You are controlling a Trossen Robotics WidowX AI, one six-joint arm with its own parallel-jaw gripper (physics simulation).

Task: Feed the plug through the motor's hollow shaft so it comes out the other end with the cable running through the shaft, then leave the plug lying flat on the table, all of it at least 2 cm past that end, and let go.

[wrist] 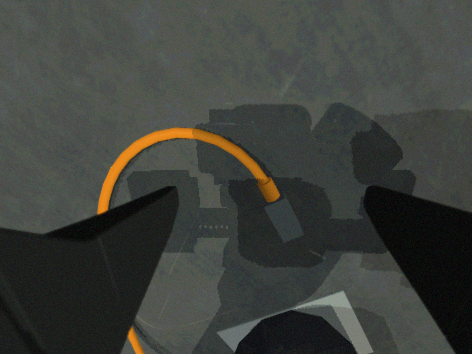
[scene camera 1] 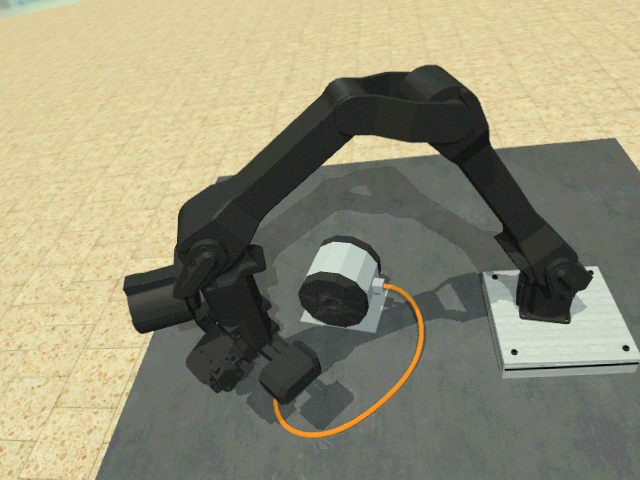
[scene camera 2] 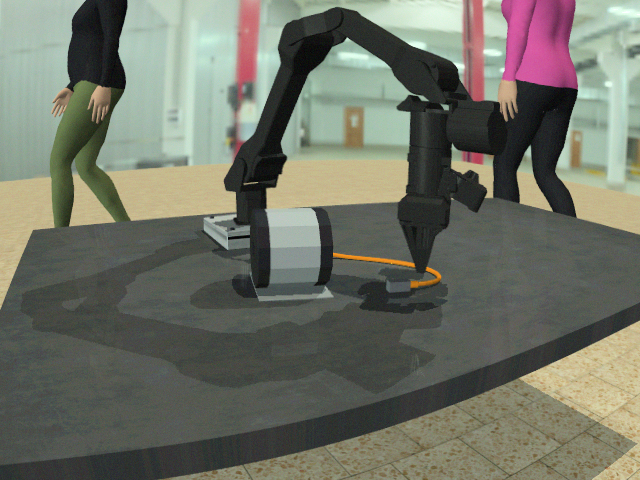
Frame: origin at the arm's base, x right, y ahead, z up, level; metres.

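Seen in the pictures: gripper, fingertip midpoint: [wrist: 270, 195] [scene camera 2: 423, 263]; arm's base at its link origin: [scene camera 1: 543, 304].
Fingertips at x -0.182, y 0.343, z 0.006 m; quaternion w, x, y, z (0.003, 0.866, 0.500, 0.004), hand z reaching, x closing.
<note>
Pixels of each thing's top centre, then the offset from my fingertips to it. Level surfaces: height alone.
- grey block-shaped plug at its top centre: [wrist: 284, 221] [scene camera 2: 398, 280] dz -0.023, dx +0.033, dy -0.004 m
- motor at its top centre: [scene camera 2: 288, 209] [scene camera 1: 337, 257] dz +0.065, dx +0.171, dy -0.059 m
- dark table at its surface level: dz -0.037 m
The grey block-shaped plug [scene camera 2: 398, 285] [wrist: 285, 221] lies on the table in front of the motor's near end face, its orange collar turned away from the motor. In scene camera 1 the gripper hides it. The motor [scene camera 1: 343, 258] [scene camera 2: 294, 248] [wrist: 297, 335] is a white drum with black ends on a pale base plate. Its shaft hole [scene camera 1: 329, 303] shows faintly in that end face. The orange cable [scene camera 1: 421, 330] [scene camera 2: 372, 258] [wrist: 180, 133] loops from the motor's side to the plug. My gripper [scene camera 2: 421, 271] [wrist: 270, 195] is open and empty, pointing down above the plug's collar end, a finger to either side.
The arm's silver base plate [scene camera 1: 568, 346] [scene camera 2: 227, 240] is bolted to the dark table [scene camera 1: 491, 423] [scene camera 2: 129, 413]. The table's edge [scene camera 1: 126, 400] runs left of the gripper in scene camera 1. Two standing figures [scene camera 2: 98, 51] [scene camera 2: 542, 46] are beyond the table.
</note>
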